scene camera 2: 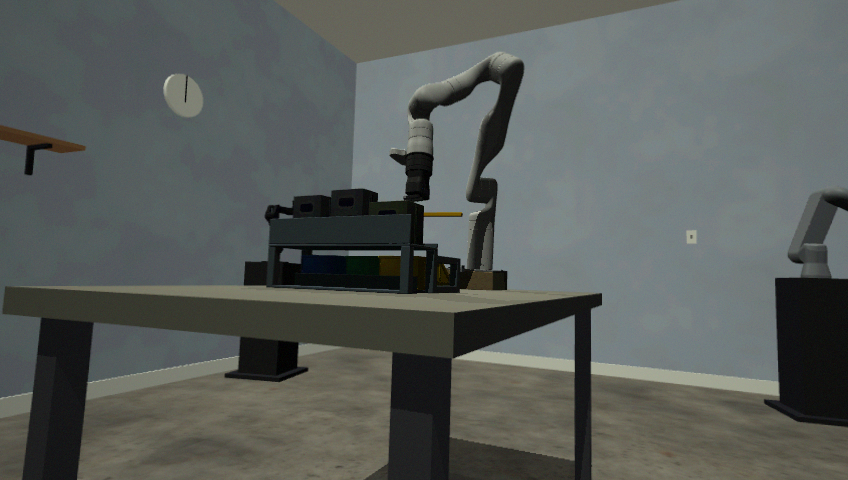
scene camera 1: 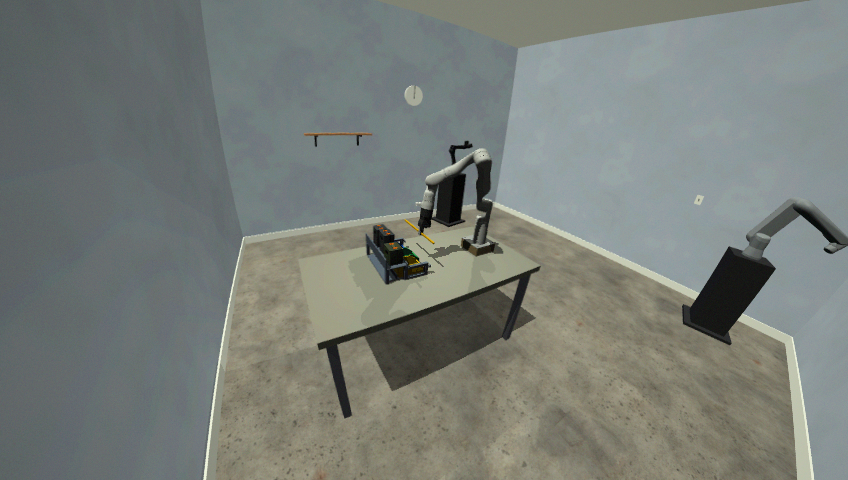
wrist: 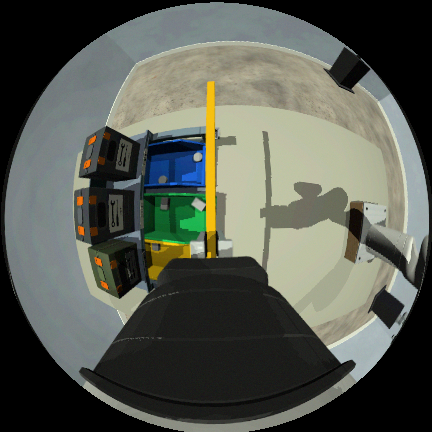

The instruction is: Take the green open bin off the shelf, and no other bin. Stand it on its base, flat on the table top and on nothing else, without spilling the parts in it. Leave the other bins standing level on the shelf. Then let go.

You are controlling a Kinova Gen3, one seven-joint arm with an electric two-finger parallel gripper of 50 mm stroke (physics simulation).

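Pixels of known places: gripper, fingertip midpoint: (scene camera 1: 420, 234) (wrist: 210, 239); arm's base, link origin: (scene camera 2: 479, 269) (scene camera 1: 478, 241) (wrist: 371, 237).
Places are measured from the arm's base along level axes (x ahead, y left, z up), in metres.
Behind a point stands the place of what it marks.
The green open bin (scene camera 1: 410, 253) @[y -0.206, x 0.485, z -0.038 m] (scene camera 2: 362, 265) @[y -0.200, x 0.645, z -0.012 m] (wrist: 175, 225) @[y -0.154, x 0.585, z -0.060 m] sits on the lower level of the shelf (scene camera 2: 339, 230) @[y -0.216, x 0.752, z 0.060 m], with grey parts in it. It is between the blue bin (scene camera 2: 324, 263) @[y -0.299, x 0.643, z -0.010 m] (wrist: 175, 172) @[y -0.288, x 0.558, z -0.062 m] and the yellow bin (scene camera 2: 397, 265) @[y -0.101, x 0.686, z -0.011 m] (wrist: 167, 255) @[y -0.077, x 0.632, z -0.062 m], the latter partly hidden by the gripper body in the wrist view. My gripper (scene camera 1: 420, 232) @[y -0.142, x 0.464, z 0.120 m] (wrist: 210, 239) @[y -0.142, x 0.464, z 0.120 m] is shut on a long yellow bar (scene camera 1: 411, 226) @[y -0.255, x 0.445, z 0.134 m] (scene camera 2: 443, 214) @[y -0.038, x 0.488, z 0.132 m] (wrist: 210, 160) @[y -0.229, x 0.443, z 0.142 m]. It holds the bar raised above the table (scene camera 1: 357, 309) @[y 0.042, x 1.025, z -0.071 m], apart from the shelf. In the wrist view the bar crosses over the bins' front edges.
Two dark grey cases (scene camera 2: 311, 206) @[y -0.320, x 0.684, z 0.124 m] (scene camera 2: 354, 202) @[y -0.202, x 0.707, z 0.129 m] (wrist: 112, 152) @[y -0.315, x 0.610, z 0.117 m] (wrist: 105, 215) @[y -0.207, x 0.639, z 0.120 m] and an olive case (scene camera 2: 392, 208) @[y -0.099, x 0.744, z 0.110 m] (wrist: 116, 270) @[y -0.105, x 0.659, z 0.112 m] stand on the shelf's upper level. The arm's base block (scene camera 1: 477, 245) @[y 0.031, x 0.057, z -0.003 m] (wrist: 356, 232) @[y -0.033, x 0.074, z -0.024 m] is on the table, opposite the bins' open fronts.
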